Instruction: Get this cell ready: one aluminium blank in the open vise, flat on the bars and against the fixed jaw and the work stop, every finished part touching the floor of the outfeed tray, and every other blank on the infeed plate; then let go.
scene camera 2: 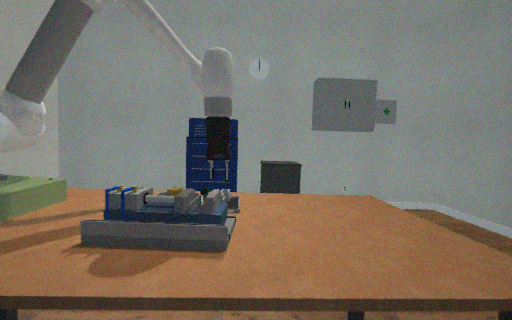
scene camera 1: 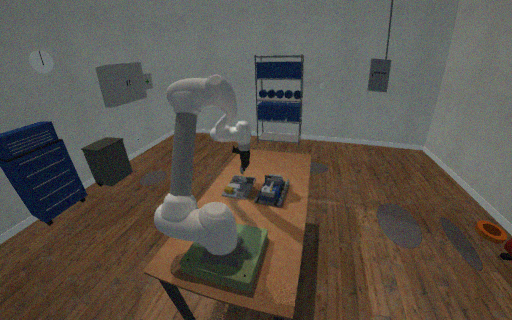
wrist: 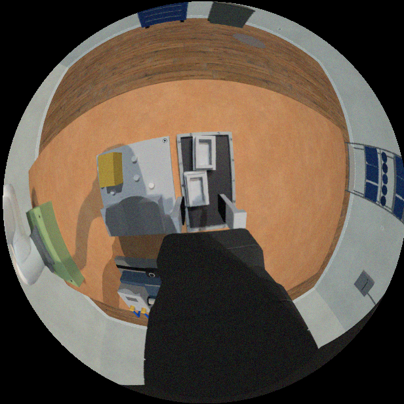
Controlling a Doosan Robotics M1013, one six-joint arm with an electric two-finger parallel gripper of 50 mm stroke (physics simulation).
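Observation:
My gripper is open and empty, above the near end of the dark-floored outfeed tray. In the wrist view two pale pocketed parts lie in that tray: one part at the far end, the other part nearer the fingers, slightly turned. Their ends are close; I cannot tell whether they touch. A yellow block sits on the grey infeed plate, partly under shadow. The vise is partly hidden by my gripper body in the wrist view; I cannot make out a blank in it.
The vise stands on a grey base beside the plate and tray. Small pins stand up from the infeed plate. The arm's green base is at one end of the wooden table.

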